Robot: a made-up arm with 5 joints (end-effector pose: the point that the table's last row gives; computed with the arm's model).
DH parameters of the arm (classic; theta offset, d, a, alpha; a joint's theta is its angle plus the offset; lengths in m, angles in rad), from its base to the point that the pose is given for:
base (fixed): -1.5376 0 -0.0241 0
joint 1: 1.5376 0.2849 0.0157 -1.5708
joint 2: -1.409 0 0.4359 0
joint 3: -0.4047 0 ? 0
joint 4: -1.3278 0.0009 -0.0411 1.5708
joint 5: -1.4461 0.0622 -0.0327 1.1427
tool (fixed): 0.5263 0.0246 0 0
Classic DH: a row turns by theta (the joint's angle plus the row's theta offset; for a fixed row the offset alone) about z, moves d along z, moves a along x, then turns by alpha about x.
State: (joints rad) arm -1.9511 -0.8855 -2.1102 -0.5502 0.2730
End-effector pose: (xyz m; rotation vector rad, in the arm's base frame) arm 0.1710 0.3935 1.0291 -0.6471 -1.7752 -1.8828
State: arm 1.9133 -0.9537 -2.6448 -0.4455 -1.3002
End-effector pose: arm 0.1717 -0.5615 0.9129 1.6088 -0.3015 -0.7269
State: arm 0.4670 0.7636 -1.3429 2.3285 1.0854
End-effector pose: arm 0.5016 0.2679 0.2216 1.2337 -1.5707 1.1938
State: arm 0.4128 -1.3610 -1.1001 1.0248 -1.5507
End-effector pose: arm -0.1541 -0.0127 0.7913 -1.4083 -0.6202 -0.7162
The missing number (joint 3, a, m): -0.382
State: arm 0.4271 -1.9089 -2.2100 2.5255 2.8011
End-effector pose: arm -0.6234 -0.2987 0.3675 2.0019 1.8958 0.5107
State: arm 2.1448 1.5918 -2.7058 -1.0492 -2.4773
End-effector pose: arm -0.4715 0.7635 0.1668 0.1195 -1.8948 -0.4334
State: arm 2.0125 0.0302 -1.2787 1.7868 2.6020
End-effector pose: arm -0.1680 0.4667 0.6030 -0.4285 1.6759 -1.5650
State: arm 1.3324 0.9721 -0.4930 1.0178 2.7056
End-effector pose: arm 0.0946 0.2595 0.0629 -0.1471 0.8361 -2.7945
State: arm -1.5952 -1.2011 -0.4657 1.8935 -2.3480
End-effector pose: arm -0.0016 0.0387 0.5619 -1.2996 1.3256 -0.1137
